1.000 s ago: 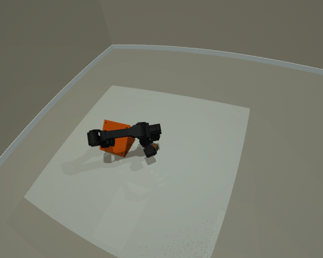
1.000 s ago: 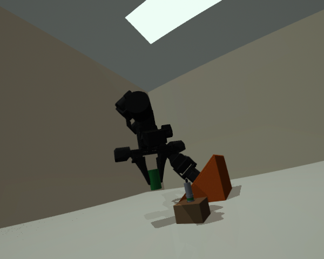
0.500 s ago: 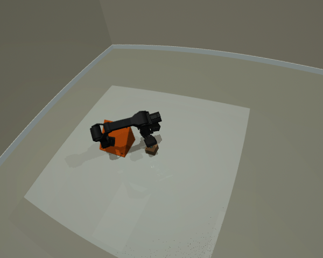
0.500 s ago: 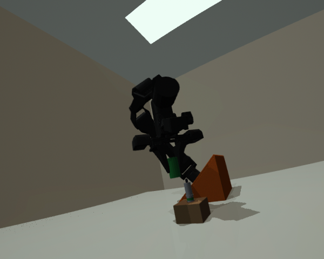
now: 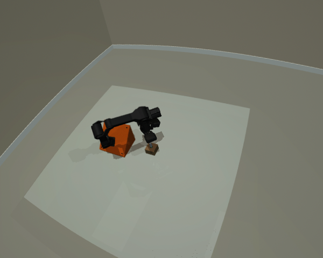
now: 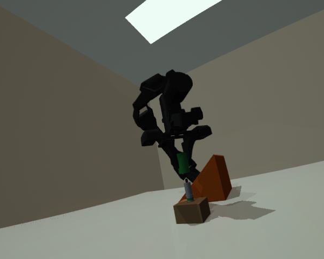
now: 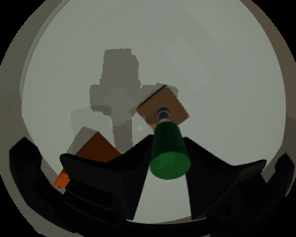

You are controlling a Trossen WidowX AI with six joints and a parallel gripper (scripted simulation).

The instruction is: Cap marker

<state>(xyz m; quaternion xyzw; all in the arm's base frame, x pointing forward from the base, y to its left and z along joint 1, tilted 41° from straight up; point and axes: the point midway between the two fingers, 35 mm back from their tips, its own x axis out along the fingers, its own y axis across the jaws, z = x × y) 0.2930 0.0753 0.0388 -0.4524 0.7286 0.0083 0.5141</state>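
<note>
My gripper tip is 100 mm above the brown holder block. Also, from my gripper tip: green cap: 10 mm above.
</note>
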